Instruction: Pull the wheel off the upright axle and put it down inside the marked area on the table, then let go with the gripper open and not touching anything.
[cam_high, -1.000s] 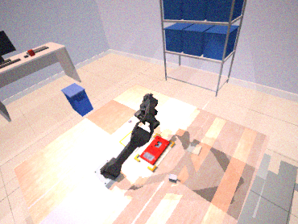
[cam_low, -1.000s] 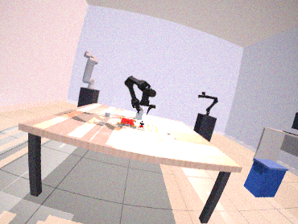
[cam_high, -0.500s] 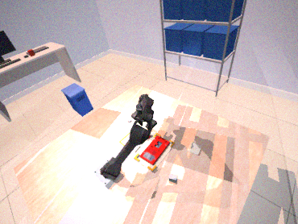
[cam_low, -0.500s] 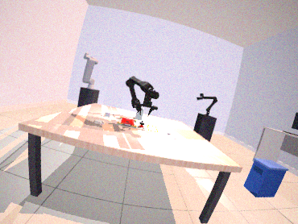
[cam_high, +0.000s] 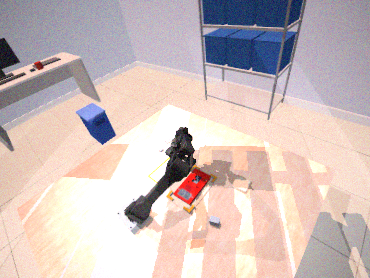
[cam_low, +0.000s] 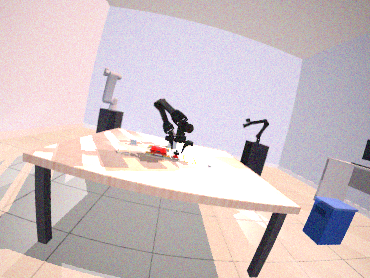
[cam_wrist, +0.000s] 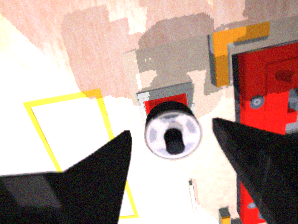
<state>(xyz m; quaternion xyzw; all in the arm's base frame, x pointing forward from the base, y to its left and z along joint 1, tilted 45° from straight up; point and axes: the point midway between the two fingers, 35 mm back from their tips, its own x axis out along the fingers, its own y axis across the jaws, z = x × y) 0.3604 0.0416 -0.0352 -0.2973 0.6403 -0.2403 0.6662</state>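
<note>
My gripper tip is right at the dark wheel. From my gripper tip the other things lie so: grey cube (340 mm to the right, 120 mm behind, 20 mm below); then white tile (310 mm to the right, 130 mm ahead, 30 mm below).
</note>
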